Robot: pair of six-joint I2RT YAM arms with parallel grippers.
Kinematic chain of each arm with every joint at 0, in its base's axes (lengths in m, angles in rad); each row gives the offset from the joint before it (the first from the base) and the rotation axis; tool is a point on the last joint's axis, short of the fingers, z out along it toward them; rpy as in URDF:
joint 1: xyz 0 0 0.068 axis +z
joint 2: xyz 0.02 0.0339 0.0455 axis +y
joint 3: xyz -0.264 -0.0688 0 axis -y
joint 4: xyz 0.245 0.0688 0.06 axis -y
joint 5: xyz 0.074 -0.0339 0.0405 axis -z
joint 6: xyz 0.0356 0 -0.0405 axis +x
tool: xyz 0 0 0 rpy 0 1.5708 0
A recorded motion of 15 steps. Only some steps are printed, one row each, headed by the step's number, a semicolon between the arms.
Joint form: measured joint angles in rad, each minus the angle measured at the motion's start. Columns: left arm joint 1, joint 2, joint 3, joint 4, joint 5, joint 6; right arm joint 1, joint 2, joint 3, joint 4, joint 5, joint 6.
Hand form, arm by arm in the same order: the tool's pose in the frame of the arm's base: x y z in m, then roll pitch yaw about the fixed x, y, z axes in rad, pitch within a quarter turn. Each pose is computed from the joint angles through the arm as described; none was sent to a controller.
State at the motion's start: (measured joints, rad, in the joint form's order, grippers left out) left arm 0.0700 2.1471 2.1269 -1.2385 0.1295 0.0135; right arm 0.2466 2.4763 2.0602 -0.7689 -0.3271 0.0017
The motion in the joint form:
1: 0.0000 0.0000 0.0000 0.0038 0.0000 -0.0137; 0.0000 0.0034 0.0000 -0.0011 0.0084 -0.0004
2: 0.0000 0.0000 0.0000 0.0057 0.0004 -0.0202; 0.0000 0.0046 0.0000 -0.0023 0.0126 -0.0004
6: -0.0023 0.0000 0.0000 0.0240 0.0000 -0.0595; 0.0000 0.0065 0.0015 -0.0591 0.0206 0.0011
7: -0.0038 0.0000 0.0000 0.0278 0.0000 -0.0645; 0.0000 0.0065 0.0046 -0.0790 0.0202 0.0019
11: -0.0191 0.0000 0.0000 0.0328 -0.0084 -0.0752; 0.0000 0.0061 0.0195 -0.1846 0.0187 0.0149
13: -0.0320 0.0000 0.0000 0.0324 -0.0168 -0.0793; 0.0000 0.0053 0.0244 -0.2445 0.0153 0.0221
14: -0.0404 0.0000 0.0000 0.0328 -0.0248 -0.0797; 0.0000 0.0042 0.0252 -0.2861 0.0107 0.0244
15: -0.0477 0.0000 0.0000 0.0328 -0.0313 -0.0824; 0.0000 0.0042 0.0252 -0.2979 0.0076 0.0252
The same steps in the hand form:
1: 0.4432 0.0265 0.2860 -3.0120 0.3159 -3.0714; 0.4982 0.1369 0.1307 2.8224 0.3809 -2.8963
2: 0.4434 0.0265 0.2861 -3.0095 0.3169 -3.0646; 0.4982 0.1368 0.1300 2.8266 0.3785 -2.8963
6: 0.4454 0.0256 0.2867 -2.9963 0.3298 -3.0257; 0.4929 0.1352 0.1273 2.8342 0.3208 -2.8978
7: 0.4458 0.0249 0.2868 -2.9944 0.3329 -3.0219; 0.4914 0.1348 0.1275 2.8336 0.3038 -2.8986
11: 0.4466 0.0184 0.2870 -2.9988 0.3368 -3.0258; 0.4828 0.1327 0.1289 2.8298 0.2095 -2.9112
13: 0.4468 0.0130 0.2870 -3.0058 0.3363 -3.0343; 0.4773 0.1314 0.1295 2.8262 0.1531 -2.9179
14: 0.4469 0.0095 0.2869 -3.0135 0.3372 -3.0422; 0.4730 0.1305 0.1296 2.8223 0.1125 -2.9200
15: 0.4470 0.0065 0.2869 -3.0191 0.3373 -3.0466; 0.4718 0.1303 0.1295 2.8194 0.1004 -2.9207

